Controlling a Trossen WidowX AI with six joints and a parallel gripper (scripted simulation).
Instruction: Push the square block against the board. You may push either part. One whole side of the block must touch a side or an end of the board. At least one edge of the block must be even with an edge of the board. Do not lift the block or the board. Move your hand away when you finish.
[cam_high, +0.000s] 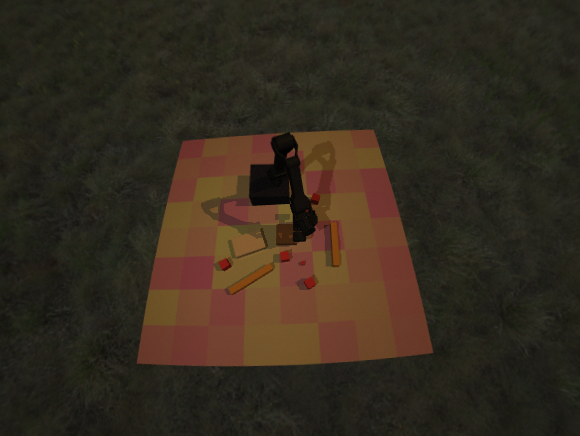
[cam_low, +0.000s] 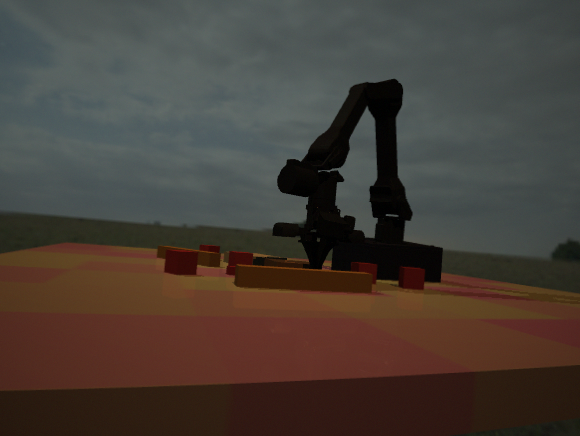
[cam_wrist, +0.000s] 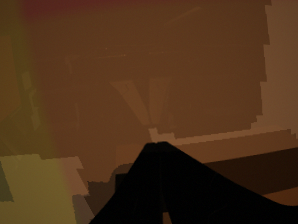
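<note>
Right now my gripper tip is 260 mm to the left of the flat tan board, 60 mm short of it and 10 mm below it. From my gripper tip the other things lie so: brown square block (70 mm to the right, 30 mm ahead, 10 mm above).
</note>
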